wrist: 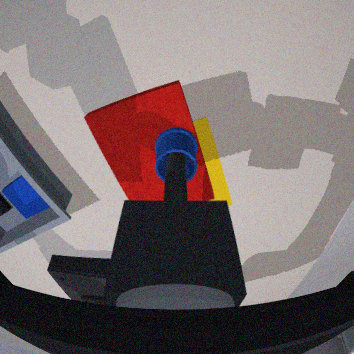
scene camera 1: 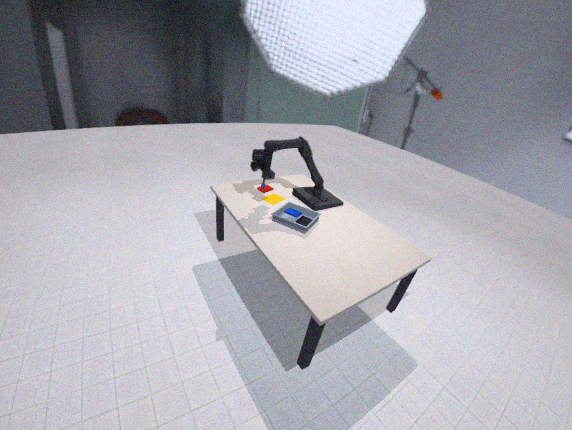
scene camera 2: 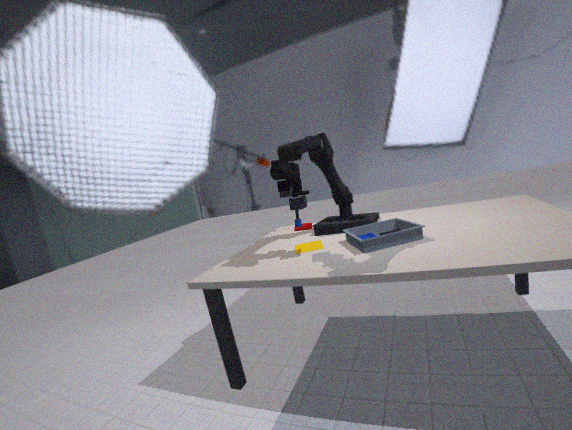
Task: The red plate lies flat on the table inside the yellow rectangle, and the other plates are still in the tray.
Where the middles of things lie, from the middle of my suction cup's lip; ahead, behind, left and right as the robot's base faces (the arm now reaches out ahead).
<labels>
I see my suction cup 1 cm past the red plate (wrist: 125, 130), 2 cm to the right of it and 2 cm above it. From my suction cup the other things lie so: grey tray (scene camera 1: 279, 216): 5 cm behind, 31 cm to the left, 10 cm below; blue plate (wrist: 28, 202): 9 cm behind, 23 cm to the left, 12 cm below; yellow rectangle (wrist: 220, 191): 11 cm behind, 12 cm below.
</labels>
